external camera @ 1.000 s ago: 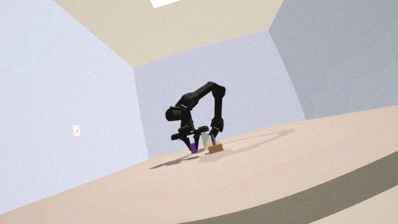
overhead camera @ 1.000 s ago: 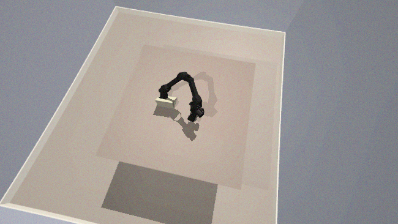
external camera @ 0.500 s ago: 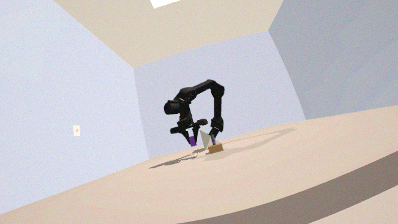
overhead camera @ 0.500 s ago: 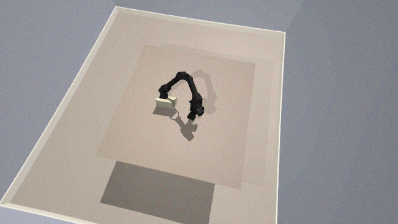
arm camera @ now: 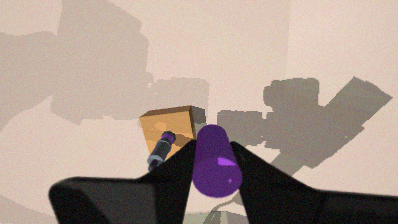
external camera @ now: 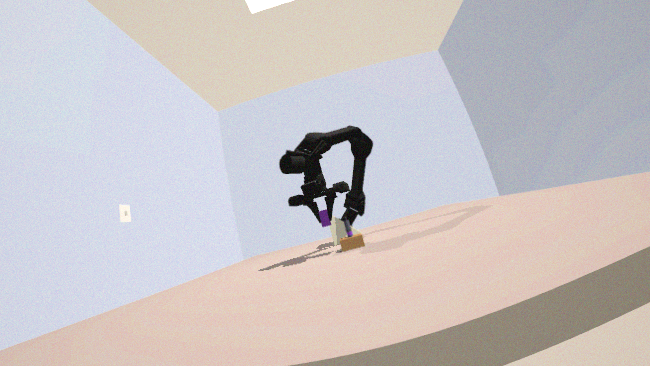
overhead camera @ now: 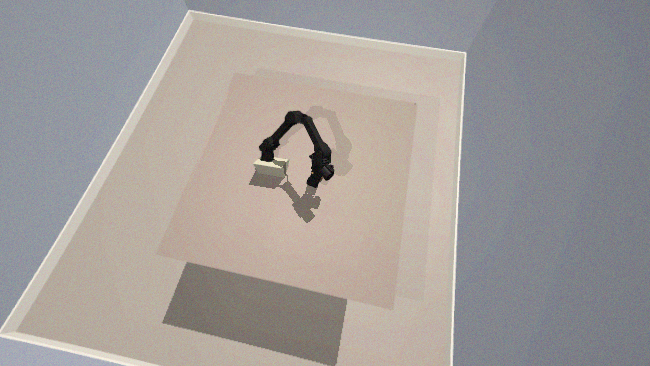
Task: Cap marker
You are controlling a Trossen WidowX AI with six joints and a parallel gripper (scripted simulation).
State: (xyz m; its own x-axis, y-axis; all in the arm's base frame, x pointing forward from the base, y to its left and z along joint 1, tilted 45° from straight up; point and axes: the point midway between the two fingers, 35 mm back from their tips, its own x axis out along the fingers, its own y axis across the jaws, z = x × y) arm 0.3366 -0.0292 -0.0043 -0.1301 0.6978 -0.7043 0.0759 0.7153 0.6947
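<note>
My gripper tip is 80 mm above the holder block, 60 mm to the right of it and 30 mm past it. From my gripper tip the other things lie so: purple cap (10 mm above).
</note>
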